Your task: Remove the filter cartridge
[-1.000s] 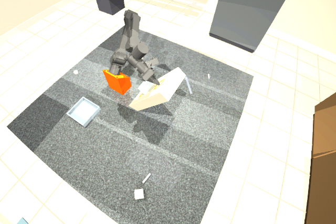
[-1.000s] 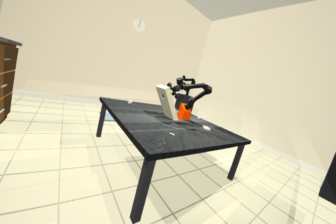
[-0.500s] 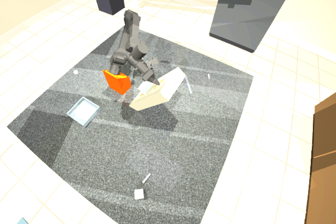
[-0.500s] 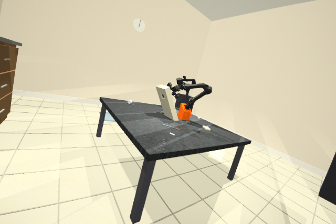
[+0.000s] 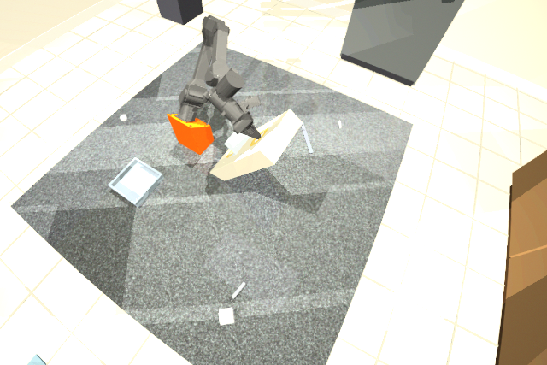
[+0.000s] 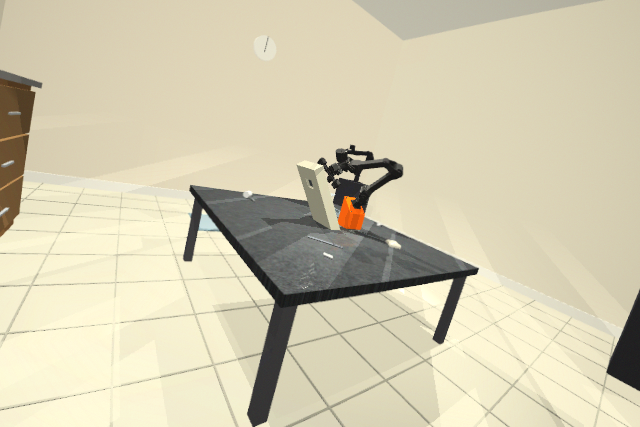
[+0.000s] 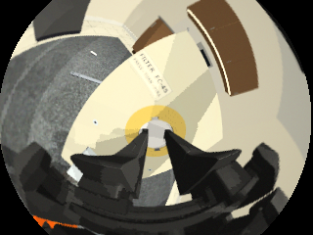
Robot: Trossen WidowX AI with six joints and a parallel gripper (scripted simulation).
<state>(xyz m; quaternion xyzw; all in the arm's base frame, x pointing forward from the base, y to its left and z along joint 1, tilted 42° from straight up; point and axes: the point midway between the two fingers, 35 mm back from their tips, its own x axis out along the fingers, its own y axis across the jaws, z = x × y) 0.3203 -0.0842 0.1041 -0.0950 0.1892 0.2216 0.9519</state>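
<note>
The white round filter cartridge is 10 mm ahead of my gripper tip and 10 mm below it. The rest, counted from my gripper tip: short rod: 160 mm ahead, 400 mm to the right, 250 mm below; cream service panel: 40 mm behind, 80 mm below; peg: 170 mm ahead, 430 mm to the left, 250 mm below.
</note>
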